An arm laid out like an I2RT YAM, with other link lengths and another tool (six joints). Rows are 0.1 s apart.
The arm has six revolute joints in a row. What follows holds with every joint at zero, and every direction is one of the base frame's.
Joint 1 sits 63.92 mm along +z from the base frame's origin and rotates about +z.
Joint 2 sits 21.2 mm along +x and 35.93 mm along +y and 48.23 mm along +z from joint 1 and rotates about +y.
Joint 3 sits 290.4 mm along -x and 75.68 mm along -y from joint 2 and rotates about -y.
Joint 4 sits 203.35 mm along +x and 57.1 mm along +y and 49.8 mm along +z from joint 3 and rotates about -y.
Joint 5 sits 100.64 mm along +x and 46.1 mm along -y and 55.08 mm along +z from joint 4 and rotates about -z.
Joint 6 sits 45.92 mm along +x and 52.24 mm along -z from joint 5 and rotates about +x.
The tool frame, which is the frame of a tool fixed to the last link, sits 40 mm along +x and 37 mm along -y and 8 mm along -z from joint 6; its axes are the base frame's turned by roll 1.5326, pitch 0.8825 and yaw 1.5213 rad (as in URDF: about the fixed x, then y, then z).
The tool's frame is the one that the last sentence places.
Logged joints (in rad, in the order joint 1, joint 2, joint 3, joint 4, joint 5, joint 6), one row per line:
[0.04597 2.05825 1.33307 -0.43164 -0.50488 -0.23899]
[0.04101 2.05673 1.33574 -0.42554 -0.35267 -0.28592]
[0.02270 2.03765 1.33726 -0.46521 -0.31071 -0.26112]
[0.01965 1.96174 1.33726 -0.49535 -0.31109 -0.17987]
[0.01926 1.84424 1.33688 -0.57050 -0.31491 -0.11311]
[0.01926 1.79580 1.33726 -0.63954 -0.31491 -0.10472]
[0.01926 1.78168 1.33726 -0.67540 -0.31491 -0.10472]
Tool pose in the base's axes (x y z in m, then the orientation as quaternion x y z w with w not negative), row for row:
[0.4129 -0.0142 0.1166 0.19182 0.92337 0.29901 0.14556]
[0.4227 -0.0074 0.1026 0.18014 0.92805 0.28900 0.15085]
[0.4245 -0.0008 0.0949 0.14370 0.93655 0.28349 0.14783]
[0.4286 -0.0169 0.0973 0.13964 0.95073 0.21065 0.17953]
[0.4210 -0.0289 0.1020 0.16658 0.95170 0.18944 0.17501]
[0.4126 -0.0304 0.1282 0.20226 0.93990 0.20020 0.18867]
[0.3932 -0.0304 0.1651 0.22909 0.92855 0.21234 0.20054]
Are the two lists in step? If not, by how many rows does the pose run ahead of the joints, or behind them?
The pose runs 2 rows behind the joints: the pose in row i belongs to the joints in row i - 2.
